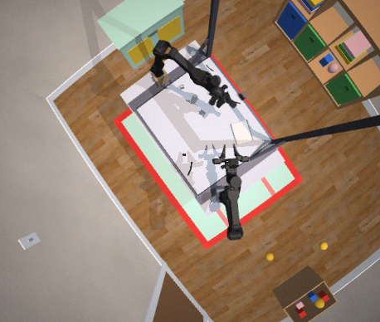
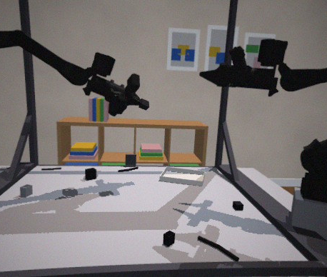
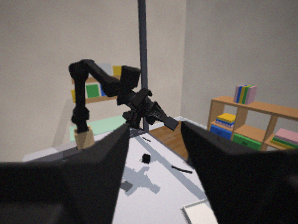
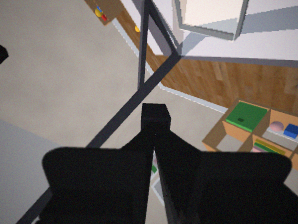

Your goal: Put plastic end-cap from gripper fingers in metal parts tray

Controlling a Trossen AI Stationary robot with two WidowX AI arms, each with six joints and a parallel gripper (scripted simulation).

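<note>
My left gripper is now 23 cm to the left of the black end-cap, 17 cm past it and 11 cm above it.
The black end-cap is 30 mm to the left of my right hand, 20 mm behind it and 10 mm below it.
</note>
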